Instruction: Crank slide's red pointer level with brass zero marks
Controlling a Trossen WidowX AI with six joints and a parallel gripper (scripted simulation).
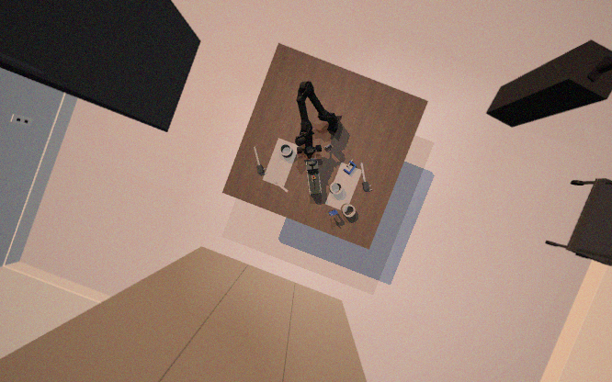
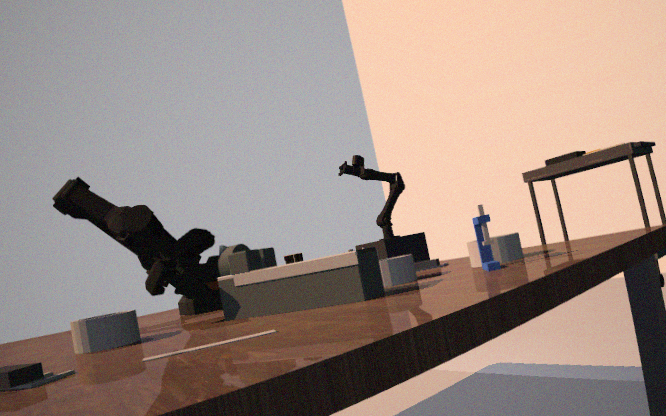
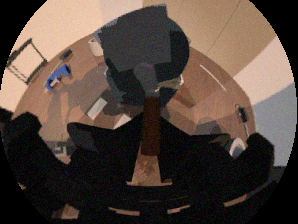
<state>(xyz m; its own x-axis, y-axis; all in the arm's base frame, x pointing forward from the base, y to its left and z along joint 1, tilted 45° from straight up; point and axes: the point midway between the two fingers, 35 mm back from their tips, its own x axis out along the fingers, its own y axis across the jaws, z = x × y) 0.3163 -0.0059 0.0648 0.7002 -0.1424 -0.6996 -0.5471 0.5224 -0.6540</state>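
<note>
My gripper tip is 2 cm past the crank handle, 1 cm to the left of it and 3 cm below it. Round my gripper tip: red pointer 12 cm ahead, 10 cm to the left, 5 cm above; thin white rod 31 cm ahead, 11 cm to the right, 3 cm below.
</note>
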